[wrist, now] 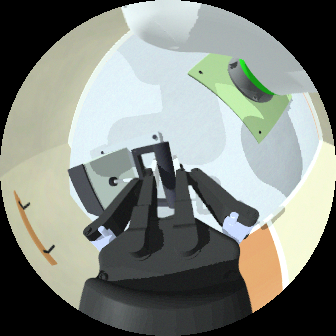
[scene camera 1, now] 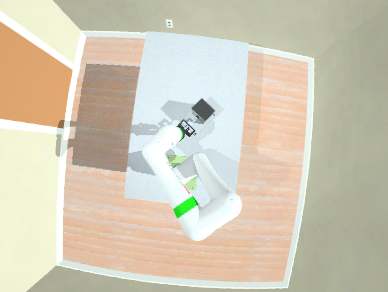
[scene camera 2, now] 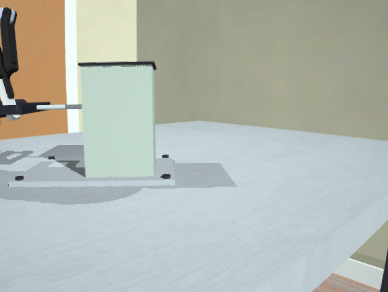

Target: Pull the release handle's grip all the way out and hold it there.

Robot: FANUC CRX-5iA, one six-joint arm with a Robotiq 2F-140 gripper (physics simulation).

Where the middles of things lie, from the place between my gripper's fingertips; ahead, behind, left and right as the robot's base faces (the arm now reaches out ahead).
Labels:
My hand is 14 cm short of the base plate (wrist: 150, 138), 5 cm to the left of it and 8 cm above it.

